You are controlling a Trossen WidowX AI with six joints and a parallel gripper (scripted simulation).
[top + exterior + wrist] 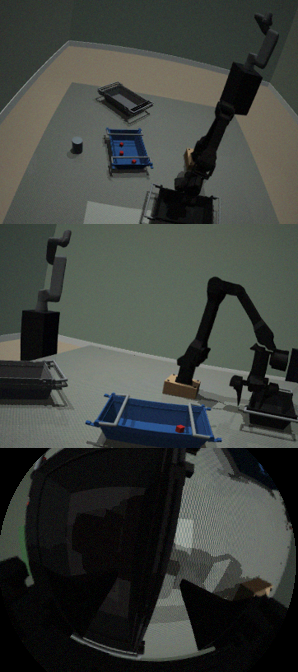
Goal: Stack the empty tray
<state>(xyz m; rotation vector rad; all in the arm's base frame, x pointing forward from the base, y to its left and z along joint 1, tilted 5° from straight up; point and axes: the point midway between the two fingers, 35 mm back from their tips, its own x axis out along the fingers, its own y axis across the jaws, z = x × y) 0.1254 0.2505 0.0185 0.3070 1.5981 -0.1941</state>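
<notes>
Now: the black tray 30 mm ahead of my gripper tip, 80 mm to the left of it and 30 mm above it. The rest, counted from my gripper tip: red block 210 mm ahead, 240 mm to the right.
</notes>
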